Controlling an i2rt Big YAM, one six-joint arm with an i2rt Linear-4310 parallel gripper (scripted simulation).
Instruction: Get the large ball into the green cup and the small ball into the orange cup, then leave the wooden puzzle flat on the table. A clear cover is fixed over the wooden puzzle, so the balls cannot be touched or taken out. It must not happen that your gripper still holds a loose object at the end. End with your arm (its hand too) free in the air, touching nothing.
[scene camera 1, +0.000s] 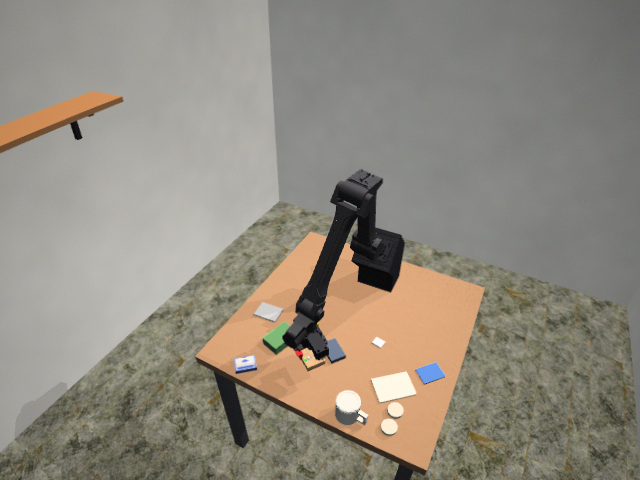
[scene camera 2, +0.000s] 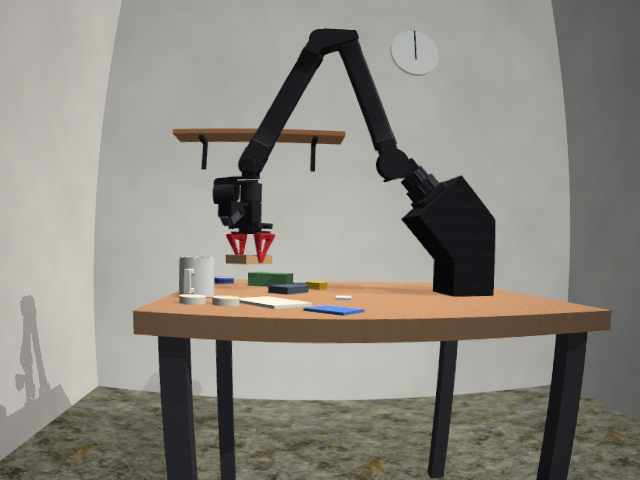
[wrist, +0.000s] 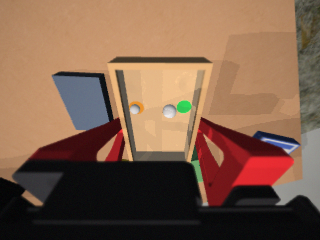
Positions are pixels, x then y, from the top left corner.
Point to my gripper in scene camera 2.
At 250, 262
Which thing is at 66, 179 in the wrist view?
My gripper.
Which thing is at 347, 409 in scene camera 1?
A white mug.
